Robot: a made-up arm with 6 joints.
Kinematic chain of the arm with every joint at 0, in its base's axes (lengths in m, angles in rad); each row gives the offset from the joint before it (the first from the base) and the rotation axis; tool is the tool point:
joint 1: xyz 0 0 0.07 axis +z
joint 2: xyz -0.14 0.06 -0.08 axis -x
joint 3: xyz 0.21 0.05 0 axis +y
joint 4: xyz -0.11 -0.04 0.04 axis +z
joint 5: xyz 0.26 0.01 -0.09 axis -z
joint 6: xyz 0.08 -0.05 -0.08 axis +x
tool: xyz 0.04 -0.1 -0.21
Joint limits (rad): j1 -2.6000..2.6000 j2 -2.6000..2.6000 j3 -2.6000..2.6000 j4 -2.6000..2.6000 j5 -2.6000..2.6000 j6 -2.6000..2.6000
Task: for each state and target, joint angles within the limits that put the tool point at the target. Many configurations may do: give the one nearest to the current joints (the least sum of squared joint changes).
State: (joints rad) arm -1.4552 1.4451 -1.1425 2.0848 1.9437 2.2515
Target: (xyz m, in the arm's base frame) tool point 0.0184 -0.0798 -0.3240
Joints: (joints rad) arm -1.4681 1.6444 -1.1400 1.9067 2.4857 2.5011
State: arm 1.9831 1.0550 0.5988 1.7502 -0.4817 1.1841
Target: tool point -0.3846 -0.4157 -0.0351
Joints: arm 1.7673 0.9079 1.2676 2.0675 -0.1258 1.2259
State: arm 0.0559 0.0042 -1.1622 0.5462 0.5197 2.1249
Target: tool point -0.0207 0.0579 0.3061
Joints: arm 0.0600 -0.2250 -1.8514 -0.1056 0.3465 2.6000
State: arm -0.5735 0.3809 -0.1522 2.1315 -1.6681 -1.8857
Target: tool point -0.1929 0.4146 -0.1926
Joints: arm -0.5882 0.4851 -0.3247 2.1411 -1.8473 -2.1824
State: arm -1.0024 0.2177 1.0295 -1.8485 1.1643 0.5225
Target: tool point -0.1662 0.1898 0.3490
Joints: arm -0.9770 0.2125 1.6993 -1.8218 1.2837 0.2999
